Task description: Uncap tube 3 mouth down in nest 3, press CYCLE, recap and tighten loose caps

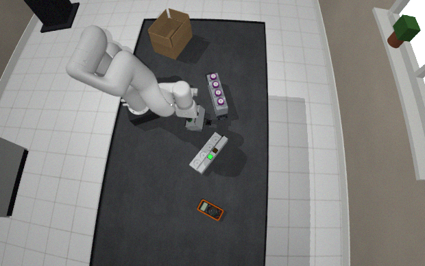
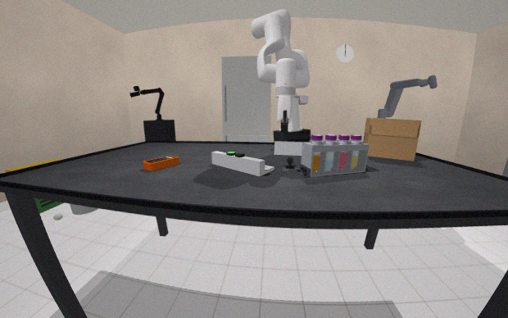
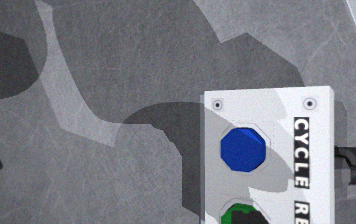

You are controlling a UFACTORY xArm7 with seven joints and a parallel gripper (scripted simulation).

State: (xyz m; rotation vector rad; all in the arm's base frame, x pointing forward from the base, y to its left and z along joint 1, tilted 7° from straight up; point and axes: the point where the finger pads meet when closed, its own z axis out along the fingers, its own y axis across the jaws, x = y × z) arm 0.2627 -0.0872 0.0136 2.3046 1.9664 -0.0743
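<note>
The green ready key lies 3 cm below my hand. Round my hand: blue cycle key (4 cm to the left, 3 cm below, 1 cm ahead); purple cap (15 cm ahead, 12 cm to the left, 1 cm above); key housing (5 cm below, 2 cm to the left, 2 cm ahead).
</note>
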